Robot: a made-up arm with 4 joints. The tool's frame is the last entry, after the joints.
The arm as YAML. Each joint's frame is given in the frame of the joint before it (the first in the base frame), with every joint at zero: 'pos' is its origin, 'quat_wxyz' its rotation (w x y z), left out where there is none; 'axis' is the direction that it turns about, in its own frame. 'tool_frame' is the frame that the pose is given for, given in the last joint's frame.
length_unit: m
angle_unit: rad
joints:
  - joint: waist
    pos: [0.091, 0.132, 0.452]
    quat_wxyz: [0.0, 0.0, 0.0, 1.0]
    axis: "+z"
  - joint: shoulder
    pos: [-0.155, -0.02, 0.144]
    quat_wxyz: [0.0, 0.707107, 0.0, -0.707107]
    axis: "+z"
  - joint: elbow
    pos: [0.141, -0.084, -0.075]
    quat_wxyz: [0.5, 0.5, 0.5, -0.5]
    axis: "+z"
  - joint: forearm
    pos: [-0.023, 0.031, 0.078]
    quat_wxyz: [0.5, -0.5, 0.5, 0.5]
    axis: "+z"
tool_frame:
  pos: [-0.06, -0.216, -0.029]
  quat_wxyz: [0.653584, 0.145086, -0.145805, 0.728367]
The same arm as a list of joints. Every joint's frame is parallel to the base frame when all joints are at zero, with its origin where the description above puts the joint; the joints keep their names.
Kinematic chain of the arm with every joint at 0, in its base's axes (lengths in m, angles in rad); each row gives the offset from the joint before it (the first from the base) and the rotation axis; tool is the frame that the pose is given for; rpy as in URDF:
waist: xyz 0.091 0.132 0.452 axis +z
shoulder: xyz 0.155 0.02 0.144 axis +x
elbow: xyz -0.075 -0.084 -0.141 axis -y
forearm: xyz 0.023 -0.078 -0.031 axis -z
tool: xyz -0.216 -0.06 0.029 rpy 3.1167 0.4136 -0.1133

